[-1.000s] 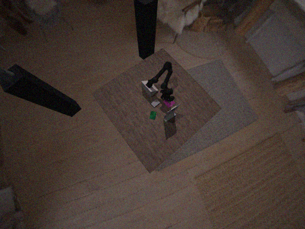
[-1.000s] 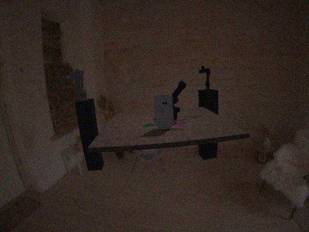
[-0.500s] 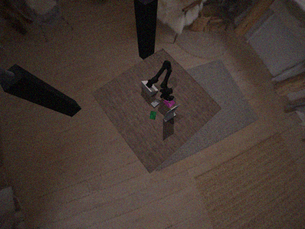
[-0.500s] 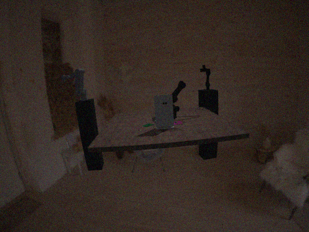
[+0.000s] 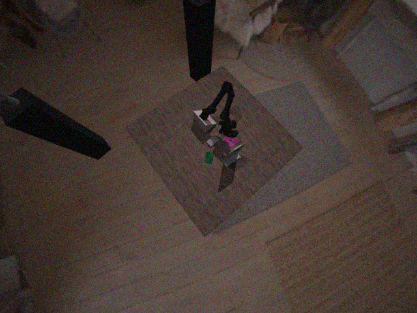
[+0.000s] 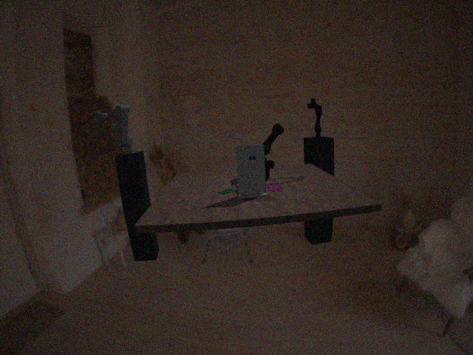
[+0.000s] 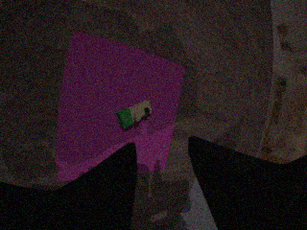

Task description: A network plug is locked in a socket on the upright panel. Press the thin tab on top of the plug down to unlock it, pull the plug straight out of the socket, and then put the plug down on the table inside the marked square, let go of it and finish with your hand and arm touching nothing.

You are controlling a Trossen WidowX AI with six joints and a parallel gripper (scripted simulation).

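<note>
My gripper tip is 1 cm short of the magenta square, 1 cm to the right of it and 6 cm above it. From my gripper tip the other things lie so: upright grey panel: 14 cm ahead, 13 cm to the right, 8 cm above.
</note>
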